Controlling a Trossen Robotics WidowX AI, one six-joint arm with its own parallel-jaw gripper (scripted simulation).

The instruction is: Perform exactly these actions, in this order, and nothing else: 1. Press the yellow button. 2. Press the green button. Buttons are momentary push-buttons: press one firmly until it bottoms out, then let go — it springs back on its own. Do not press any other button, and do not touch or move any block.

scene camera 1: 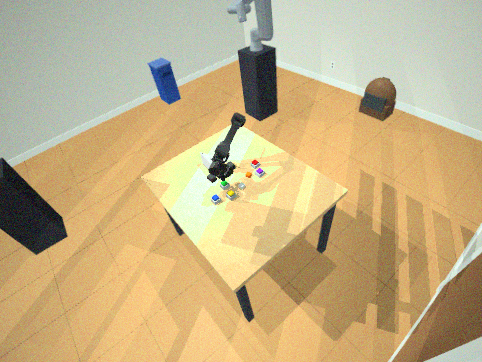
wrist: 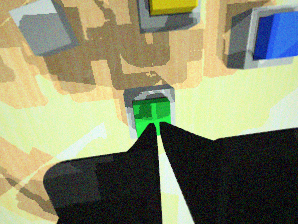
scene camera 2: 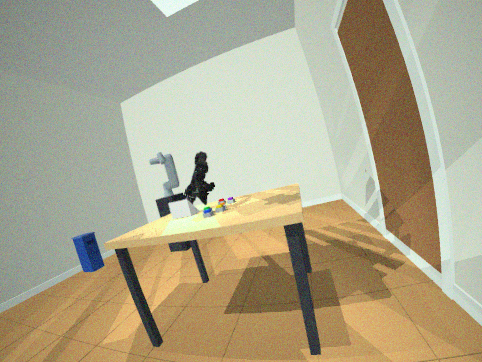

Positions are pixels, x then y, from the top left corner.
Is my gripper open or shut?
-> Shut.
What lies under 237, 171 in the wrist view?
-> My gripper.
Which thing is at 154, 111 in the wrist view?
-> A green button.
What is my gripper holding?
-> Nothing.
